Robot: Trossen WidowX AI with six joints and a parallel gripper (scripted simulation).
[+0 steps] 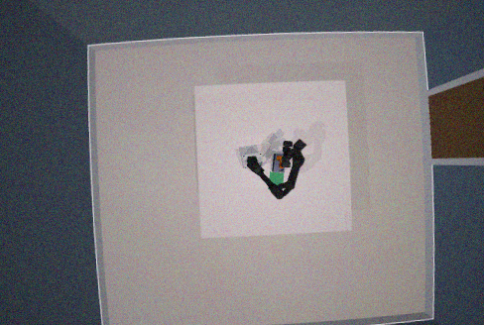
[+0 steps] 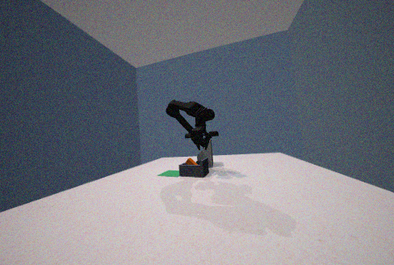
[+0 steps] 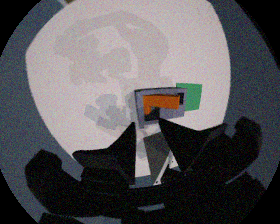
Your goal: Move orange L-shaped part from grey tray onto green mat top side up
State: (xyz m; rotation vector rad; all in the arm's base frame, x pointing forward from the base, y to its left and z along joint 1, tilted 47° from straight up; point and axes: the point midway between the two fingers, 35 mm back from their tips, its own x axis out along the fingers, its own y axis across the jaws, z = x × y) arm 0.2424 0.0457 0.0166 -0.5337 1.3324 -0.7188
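Right now the orange L-shaped part is 100 mm below my gripper tip, 40 mm to the right of it and 10 mm behind it. From my gripper tip the other things lie so: green mat 220 mm to the right, 160 mm below, 40 mm behind.
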